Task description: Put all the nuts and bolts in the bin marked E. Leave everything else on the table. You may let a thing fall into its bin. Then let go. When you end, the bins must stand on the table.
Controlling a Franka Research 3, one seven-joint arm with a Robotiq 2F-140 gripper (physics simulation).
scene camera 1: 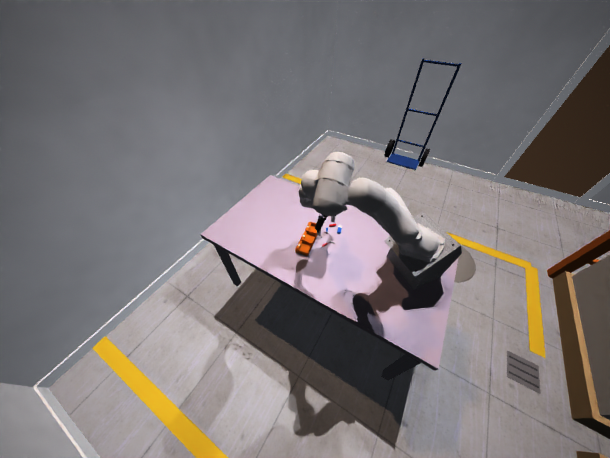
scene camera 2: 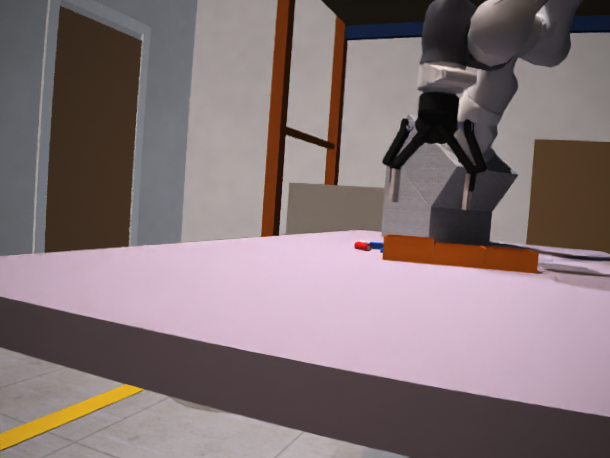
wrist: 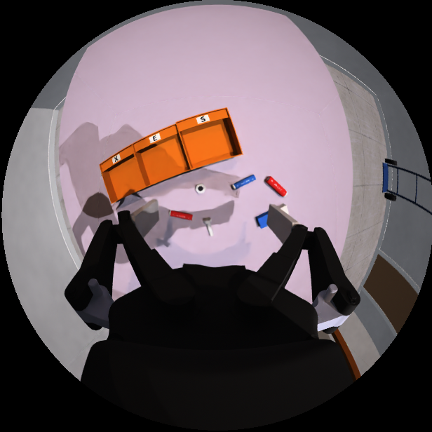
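Observation:
A silver nut lies on the table beside the row of bins, near the joint of bins E and S. A silver bolt lies on the table nearer the gripper, its head toward the bins. The orange bin marked E is the middle one of three joined bins and stands on the table; no object shows in it in the wrist view. My gripper is open and empty, above the table, with the bolt showing between its fingers in the wrist view.
Bin X and bin S flank bin E. A red cylinder lies left of the bolt; a blue one and another red one lie right of the nut. A blue block is partly hidden by the right finger.

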